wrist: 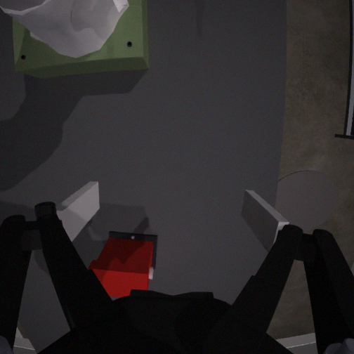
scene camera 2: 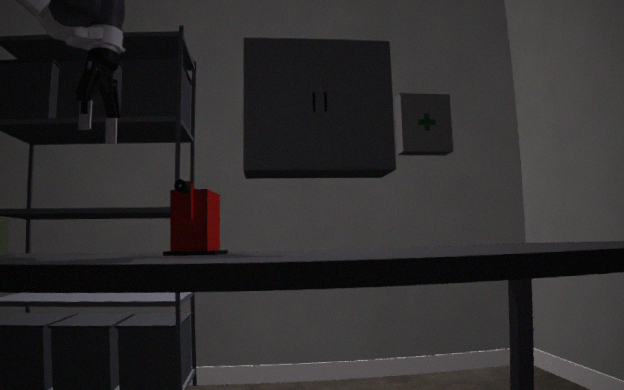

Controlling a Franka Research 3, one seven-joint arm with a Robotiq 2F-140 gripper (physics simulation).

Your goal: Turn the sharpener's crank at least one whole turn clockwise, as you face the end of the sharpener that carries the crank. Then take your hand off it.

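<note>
The red sharpener [scene camera 2: 189, 230] [wrist: 127, 257] stands upright on its dark base plate on the table [scene camera 2: 300, 255] [wrist: 200, 125]. In the scene view its red crank arm [scene camera 2: 192, 202] points up on the face toward the camera, with the black knob [scene camera 2: 182, 186] at its upper end. The crank does not show clearly in the wrist view. My gripper [scene camera 2: 98, 125] [wrist: 171, 199] is open and empty. In the scene view it hangs above the sharpener's height and to its left, fingers pointing down, apart from the crank.
A green block [wrist: 110, 57] lies under the pale robot arm base [wrist: 80, 30] in the wrist view. Behind the table are a shelf rack [scene camera 2: 178, 160], a dark wall cabinet [scene camera 2: 320, 135] and a first-aid box [scene camera 2: 426, 140]. A round pale disc [wrist: 307, 197] shows beyond the table edge.
</note>
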